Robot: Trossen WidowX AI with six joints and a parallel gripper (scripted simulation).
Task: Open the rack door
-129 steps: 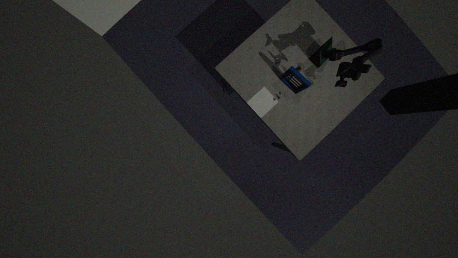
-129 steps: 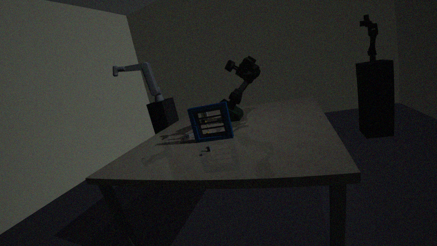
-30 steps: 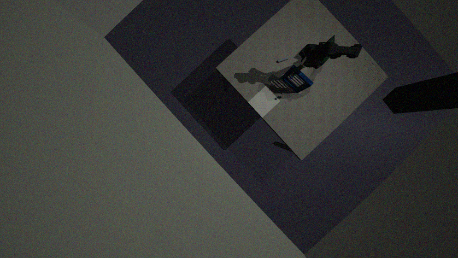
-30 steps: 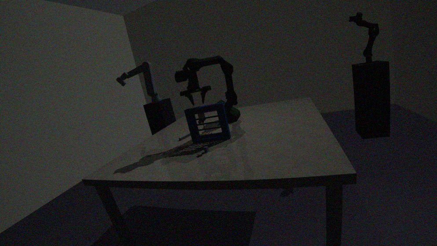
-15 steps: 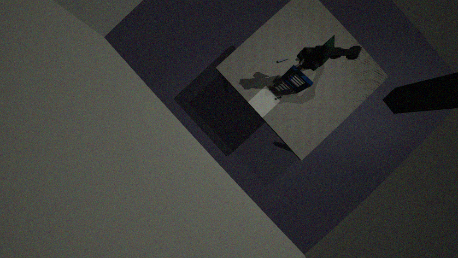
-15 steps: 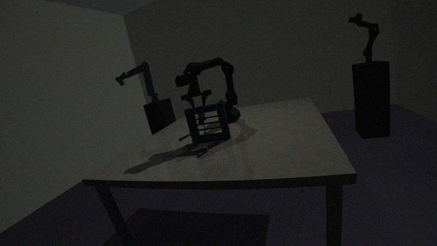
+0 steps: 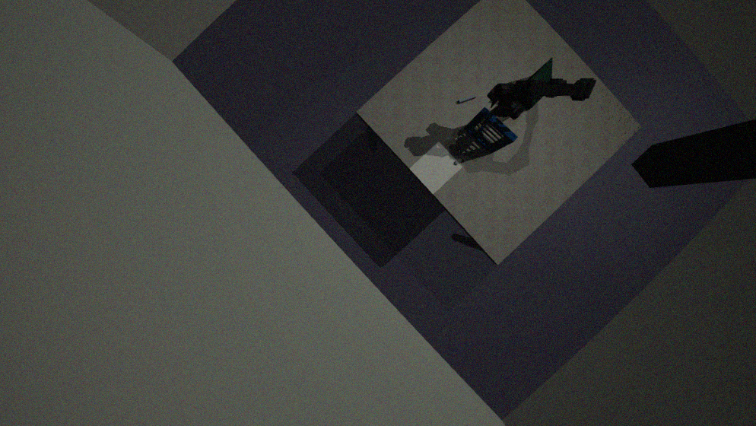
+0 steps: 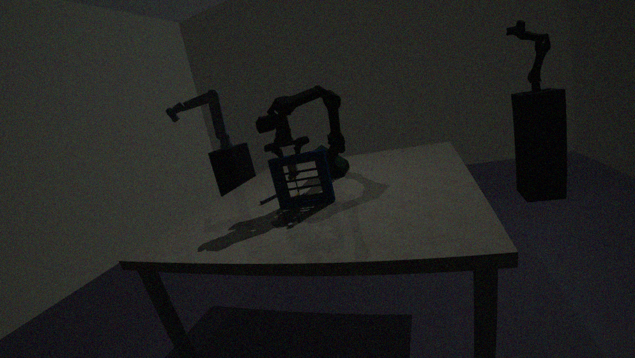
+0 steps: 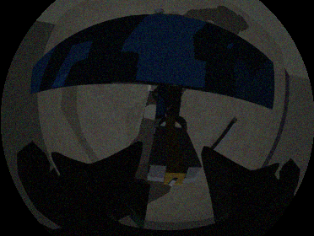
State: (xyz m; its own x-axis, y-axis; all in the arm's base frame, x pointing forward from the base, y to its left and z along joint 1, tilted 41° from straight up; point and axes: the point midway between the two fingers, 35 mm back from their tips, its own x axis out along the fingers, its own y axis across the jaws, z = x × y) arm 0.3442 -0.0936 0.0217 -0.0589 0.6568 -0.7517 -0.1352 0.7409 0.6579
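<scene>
Right now the upright handle is 1 cm behind my gripper tip and 4 cm below it. From my gripper tip the other things lie so: thin stick 4 cm behind, 17 cm to the right, 16 cm below.
</scene>
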